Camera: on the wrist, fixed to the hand. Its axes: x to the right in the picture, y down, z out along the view.
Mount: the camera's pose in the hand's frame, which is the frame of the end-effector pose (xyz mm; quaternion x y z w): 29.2 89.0 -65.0 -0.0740 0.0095 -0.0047 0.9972
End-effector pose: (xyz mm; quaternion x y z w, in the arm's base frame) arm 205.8 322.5 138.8 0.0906 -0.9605 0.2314 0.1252
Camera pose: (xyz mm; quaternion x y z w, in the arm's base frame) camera 170.3 427.5 165.5 0.0834 -0.9733 0.1599 0.1418
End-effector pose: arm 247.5 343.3 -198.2 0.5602 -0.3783 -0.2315 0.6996
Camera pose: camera 307.6 384.6 -110.6 0.5108 -0.3508 -0.2568 0.7416
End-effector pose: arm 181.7 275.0 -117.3 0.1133 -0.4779 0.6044 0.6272
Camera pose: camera 129.2 362.5 -168.2 0.0631 -0.5148 0.5655 0.6412
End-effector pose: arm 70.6 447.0 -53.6 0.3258 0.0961 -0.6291 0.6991
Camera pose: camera 177.9 460.3 -89.7 0.2787 0.1506 -0.6205 0.7174
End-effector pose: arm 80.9 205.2 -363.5 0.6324 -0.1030 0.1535 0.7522
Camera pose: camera 73.4 285.7 -283.1 0.5740 -0.1040 0.1479 0.7986
